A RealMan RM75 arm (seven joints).
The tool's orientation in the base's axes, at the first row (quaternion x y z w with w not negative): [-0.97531, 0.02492, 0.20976, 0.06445]
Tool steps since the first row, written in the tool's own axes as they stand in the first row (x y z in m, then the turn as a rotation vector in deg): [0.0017, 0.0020, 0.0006, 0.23, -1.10, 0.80]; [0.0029, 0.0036, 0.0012, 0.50, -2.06, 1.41]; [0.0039, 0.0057, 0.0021, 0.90, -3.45, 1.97]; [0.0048, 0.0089, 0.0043, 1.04, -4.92, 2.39]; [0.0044, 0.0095, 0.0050, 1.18, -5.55, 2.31]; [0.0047, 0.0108, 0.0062, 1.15, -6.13, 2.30]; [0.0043, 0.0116, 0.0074, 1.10, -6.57, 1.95]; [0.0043, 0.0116, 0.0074, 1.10, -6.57, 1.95]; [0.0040, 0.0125, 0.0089, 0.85, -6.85, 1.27]
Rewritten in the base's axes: [0.0012, -0.0019, -0.0015, -0.03, 1.19, -0.69]; [0.0019, -0.0035, -0.0027, 0.04, 2.22, -1.24]; [0.0023, -0.0054, -0.0042, 0.28, 3.67, -1.75]; [0.0020, -0.0083, -0.0069, 0.35, 5.18, -2.02]; [0.0013, -0.0088, -0.0074, 0.56, 5.79, -1.93]; [0.0009, -0.0100, -0.0088, 0.58, 6.36, -1.85]; [0.0000, -0.0106, -0.0098, 0.71, 6.75, -1.46]; [0.0000, -0.0106, -0.0098, 0.71, 6.75, -1.46]; [-0.0009, -0.0113, -0.0111, 0.78, 6.94, -0.71]
